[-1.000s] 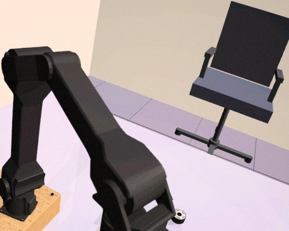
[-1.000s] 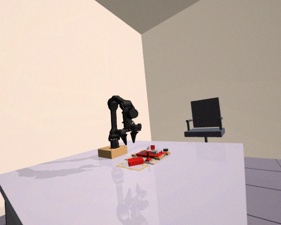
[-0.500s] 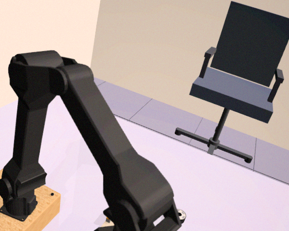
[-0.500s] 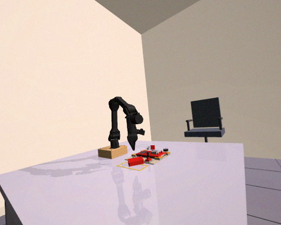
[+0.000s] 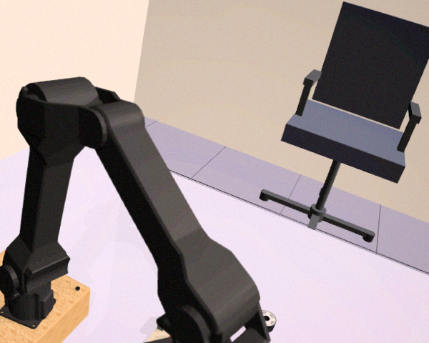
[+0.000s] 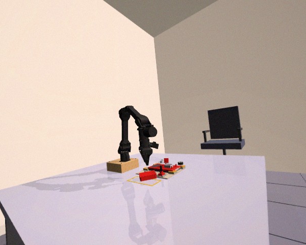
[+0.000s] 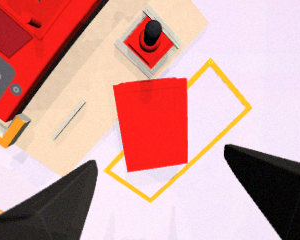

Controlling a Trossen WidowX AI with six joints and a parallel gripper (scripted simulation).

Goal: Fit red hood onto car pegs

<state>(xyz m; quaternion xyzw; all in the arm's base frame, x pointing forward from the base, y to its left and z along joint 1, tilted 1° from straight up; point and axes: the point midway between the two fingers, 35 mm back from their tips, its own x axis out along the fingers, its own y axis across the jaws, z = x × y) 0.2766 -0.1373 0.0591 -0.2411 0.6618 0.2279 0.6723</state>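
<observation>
My gripper tip is 70 mm above the red hood. Round my gripper tip: beige jig plate: 160 mm to the left, 70 mm below, 30 mm ahead; then black wheel: 330 mm to the left, 90 mm ahead, 80 mm below; then grey bar: 400 mm to the left, 100 mm behind, 80 mm below.
</observation>
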